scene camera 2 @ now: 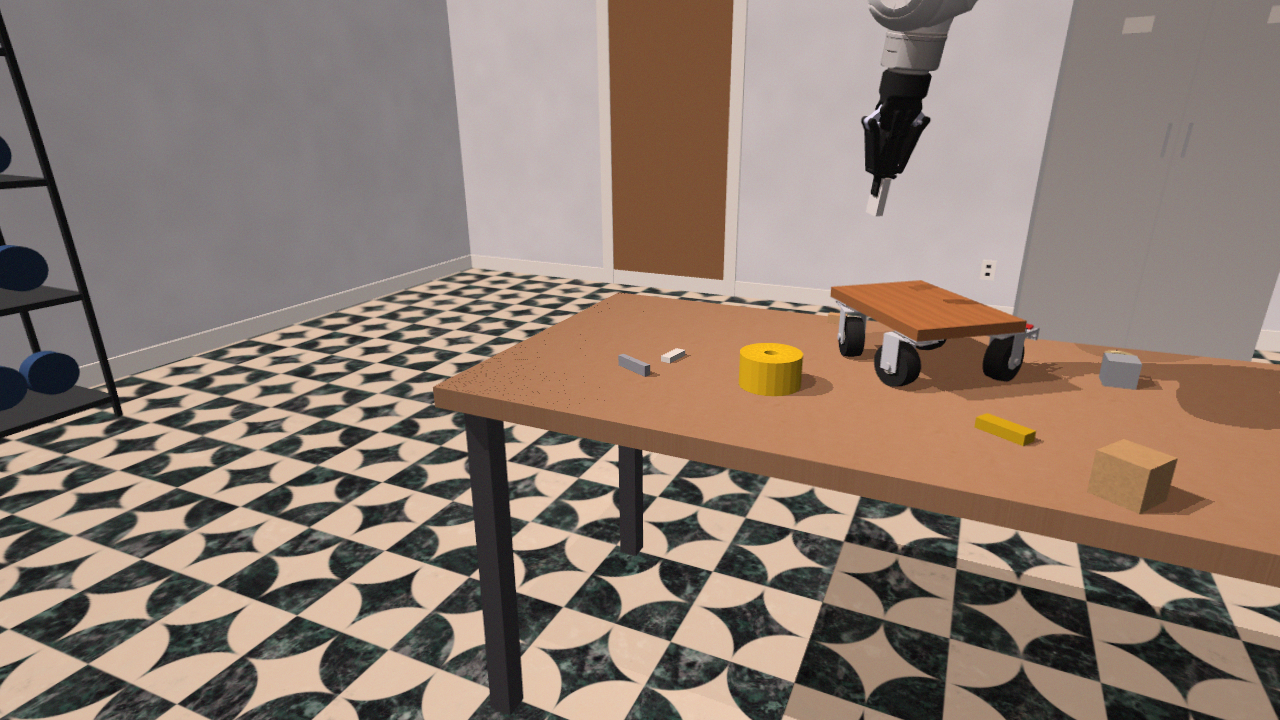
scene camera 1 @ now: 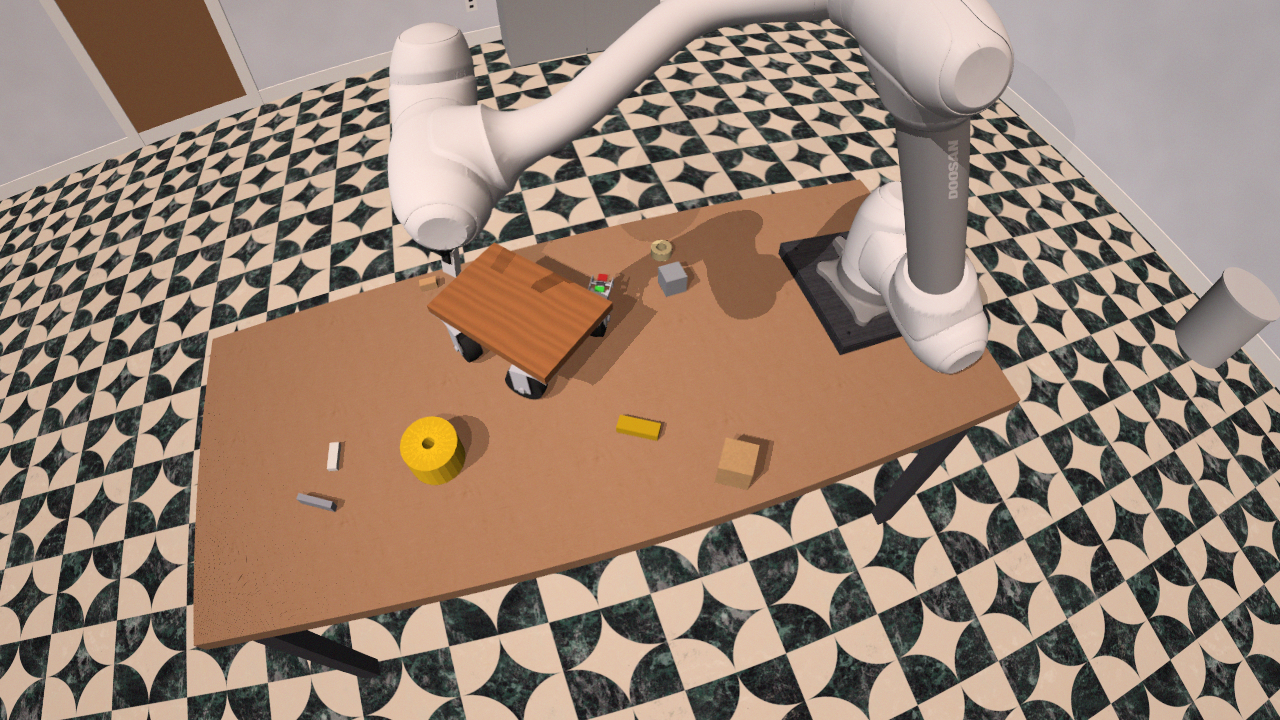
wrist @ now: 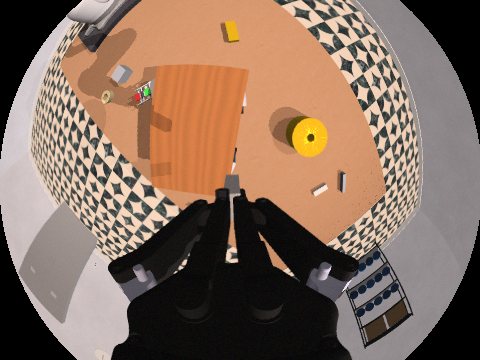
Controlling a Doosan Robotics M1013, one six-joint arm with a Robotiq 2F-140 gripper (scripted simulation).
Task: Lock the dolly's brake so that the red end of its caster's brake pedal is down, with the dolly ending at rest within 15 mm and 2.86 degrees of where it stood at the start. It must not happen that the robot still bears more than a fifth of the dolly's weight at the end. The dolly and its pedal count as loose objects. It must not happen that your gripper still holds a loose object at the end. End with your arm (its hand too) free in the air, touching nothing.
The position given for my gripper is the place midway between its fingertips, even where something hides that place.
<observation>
In view: my gripper (scene camera 2: 874, 213), a tan cube (scene camera 2: 1138, 478), a grey cube (scene camera 2: 1117, 370), a yellow bar (scene camera 2: 1013, 432) and a yellow cylinder (scene camera 1: 442, 458).
The tan cube shows as well in scene camera 1 (scene camera 1: 736, 467). The grey cube is seen too in scene camera 1 (scene camera 1: 672, 279). The yellow bar is seen too in scene camera 1 (scene camera 1: 646, 429). The wrist view misses the tan cube: it is out of frame.
</observation>
